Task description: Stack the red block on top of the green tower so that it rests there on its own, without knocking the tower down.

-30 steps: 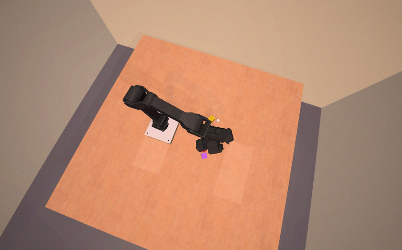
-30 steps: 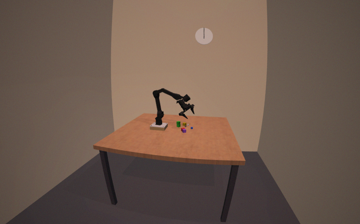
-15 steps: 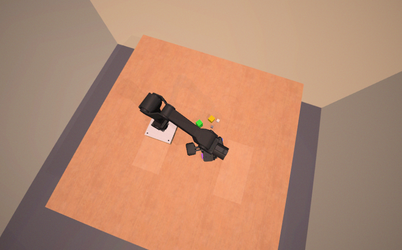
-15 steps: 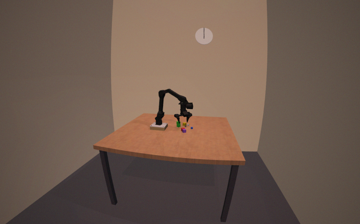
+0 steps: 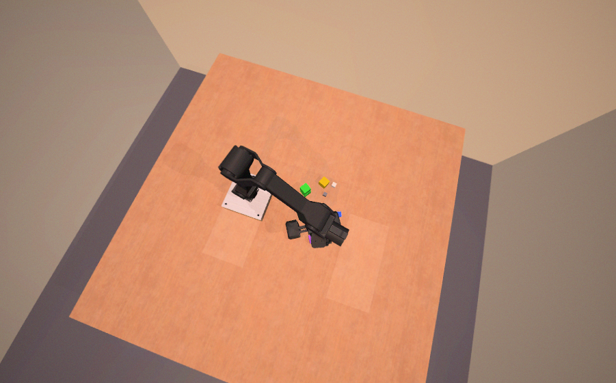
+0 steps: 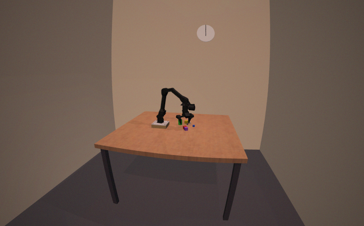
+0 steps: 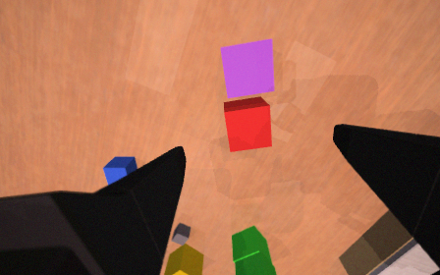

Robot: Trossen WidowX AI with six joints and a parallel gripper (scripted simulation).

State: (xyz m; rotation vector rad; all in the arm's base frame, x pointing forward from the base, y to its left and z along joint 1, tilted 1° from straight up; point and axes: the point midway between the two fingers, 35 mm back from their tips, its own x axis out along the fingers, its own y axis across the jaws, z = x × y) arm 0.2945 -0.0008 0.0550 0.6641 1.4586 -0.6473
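The red block is 40 mm below my gripper tip. From my gripper tip the other things lie so: grey block 20 mm behind, 160 mm to the left, 50 mm below; purple block 20 mm ahead, 30 mm to the right, 40 mm below; blue block 70 mm ahead, 110 mm to the left, 50 mm below.
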